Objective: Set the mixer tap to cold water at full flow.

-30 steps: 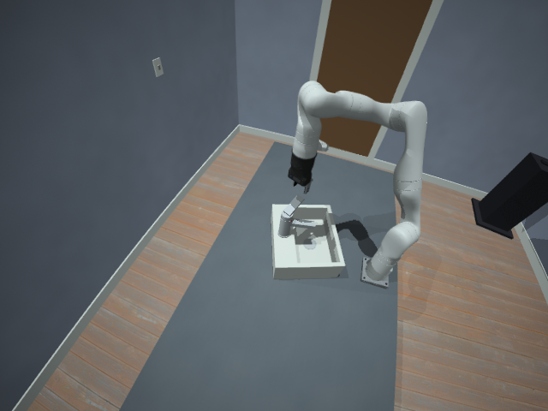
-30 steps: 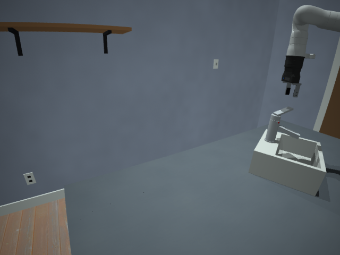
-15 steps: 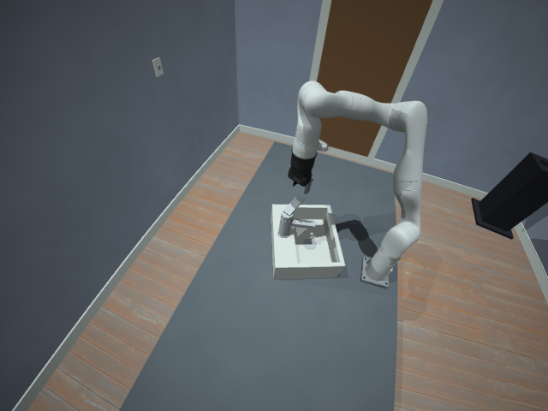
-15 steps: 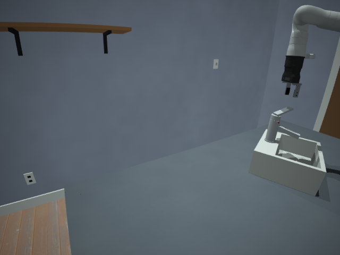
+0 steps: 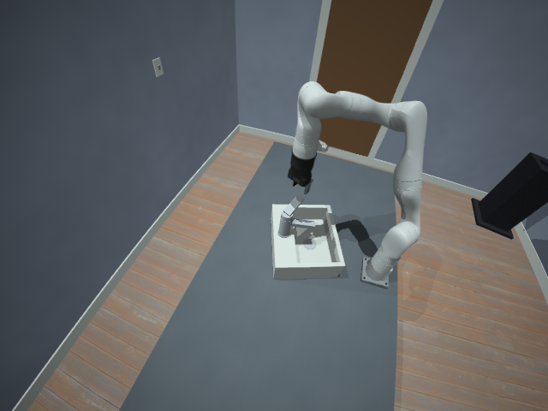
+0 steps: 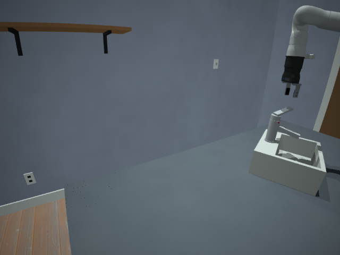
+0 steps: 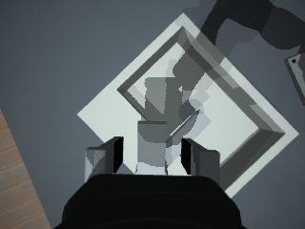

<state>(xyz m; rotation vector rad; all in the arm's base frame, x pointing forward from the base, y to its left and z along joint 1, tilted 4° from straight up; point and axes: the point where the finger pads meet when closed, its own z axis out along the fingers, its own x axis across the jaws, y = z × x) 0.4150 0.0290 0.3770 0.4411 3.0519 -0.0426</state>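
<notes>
Now: the flat lever 90 mm below my hand, 20 mm to the left of it and 10 mm ahead of it. From my hand the other things lie so: white basin 340 mm below, 90 mm behind; then grey mixer tap 150 mm below, 40 mm to the left.
</notes>
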